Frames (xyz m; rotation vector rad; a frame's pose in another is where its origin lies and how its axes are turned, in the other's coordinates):
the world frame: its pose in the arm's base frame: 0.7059 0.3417 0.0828 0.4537 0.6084 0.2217
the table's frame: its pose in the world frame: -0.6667 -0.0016 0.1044 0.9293 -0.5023 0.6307
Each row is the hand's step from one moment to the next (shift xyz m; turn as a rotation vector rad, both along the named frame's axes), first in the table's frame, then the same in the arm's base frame.
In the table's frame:
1: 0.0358 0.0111 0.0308 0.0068 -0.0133 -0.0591
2: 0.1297 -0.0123 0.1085 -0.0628 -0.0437 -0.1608
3: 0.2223 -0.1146 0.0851 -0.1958 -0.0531 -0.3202
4: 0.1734 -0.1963 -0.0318 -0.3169 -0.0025 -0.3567
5: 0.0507 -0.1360 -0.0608 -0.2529 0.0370 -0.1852
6: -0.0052 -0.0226 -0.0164 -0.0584 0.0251 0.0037
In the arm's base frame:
1: 0.0388 -0.0208 0.0204 -0.0057 0.0593 -0.0131
2: 0.1524 -0.0707 0.0228 -0.0899 0.1404 -0.0626
3: 0.2576 -0.0208 -0.0547 -0.2533 0.2602 -0.1089
4: 0.2013 0.0821 -0.1495 -0.3882 0.2623 -0.0903
5: 0.0645 0.0763 -0.1216 -0.2934 0.1121 -0.0311
6: -0.0037 0.0152 -0.0237 -0.0597 -0.0195 0.0103

